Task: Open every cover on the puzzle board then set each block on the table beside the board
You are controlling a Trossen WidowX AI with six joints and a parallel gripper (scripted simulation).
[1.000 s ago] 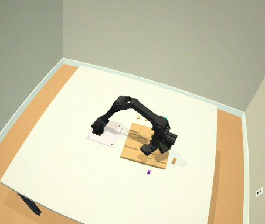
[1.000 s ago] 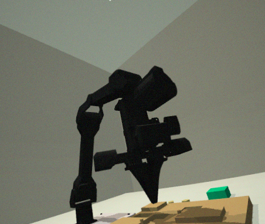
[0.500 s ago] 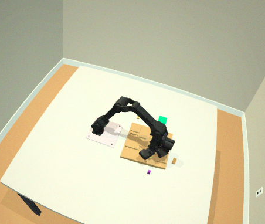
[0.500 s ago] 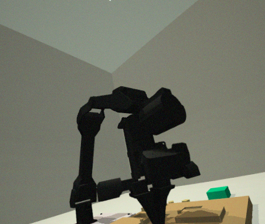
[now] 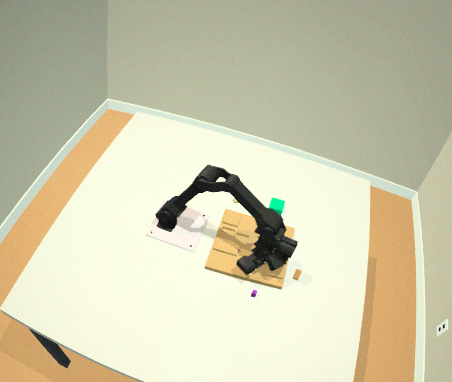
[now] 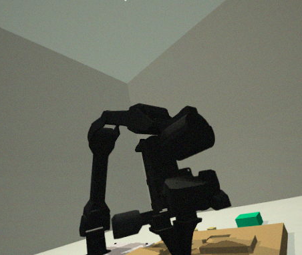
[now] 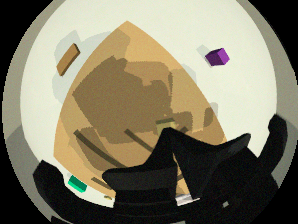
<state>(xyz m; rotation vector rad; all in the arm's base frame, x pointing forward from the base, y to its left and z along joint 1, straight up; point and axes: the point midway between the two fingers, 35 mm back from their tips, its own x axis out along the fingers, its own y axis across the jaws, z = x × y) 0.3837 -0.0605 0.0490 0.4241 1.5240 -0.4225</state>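
My gripper tip is 110 mm to the left of the purple block, 30 mm short of it and 10 mm above it. The rest, counted from my gripper tip: orange block (160 mm ahead, 40 mm to the left, 20 mm below); then green block (340 mm to the left, 10 mm below, 10 mm behind).
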